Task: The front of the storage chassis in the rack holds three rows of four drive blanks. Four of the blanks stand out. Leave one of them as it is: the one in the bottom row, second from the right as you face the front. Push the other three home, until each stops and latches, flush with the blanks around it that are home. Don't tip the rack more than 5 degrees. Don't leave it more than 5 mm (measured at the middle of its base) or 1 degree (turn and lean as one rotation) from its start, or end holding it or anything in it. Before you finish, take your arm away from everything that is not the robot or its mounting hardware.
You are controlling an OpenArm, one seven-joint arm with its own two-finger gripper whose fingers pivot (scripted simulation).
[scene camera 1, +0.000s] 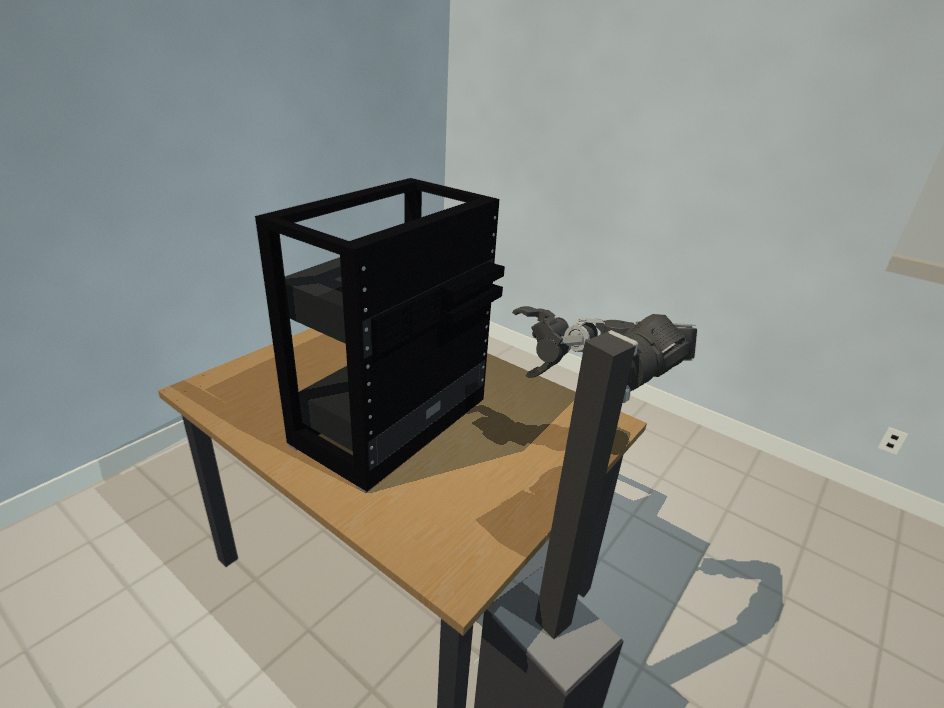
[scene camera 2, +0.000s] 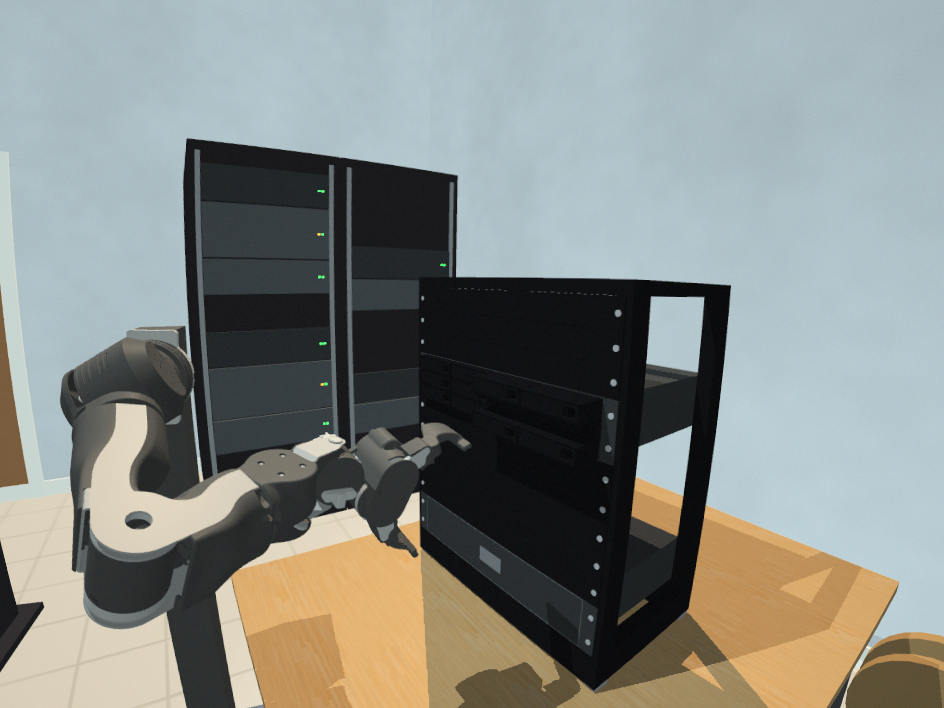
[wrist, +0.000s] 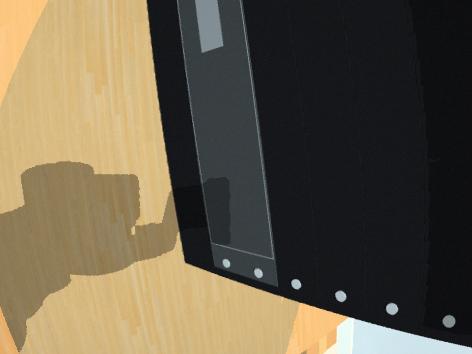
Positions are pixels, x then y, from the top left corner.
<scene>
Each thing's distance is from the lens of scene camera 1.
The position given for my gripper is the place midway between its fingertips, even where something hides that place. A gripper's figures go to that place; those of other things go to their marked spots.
my gripper [scene camera 1: 524,341]: 137 cm
arm post [scene camera 1: 606,361]: 95 cm
</scene>
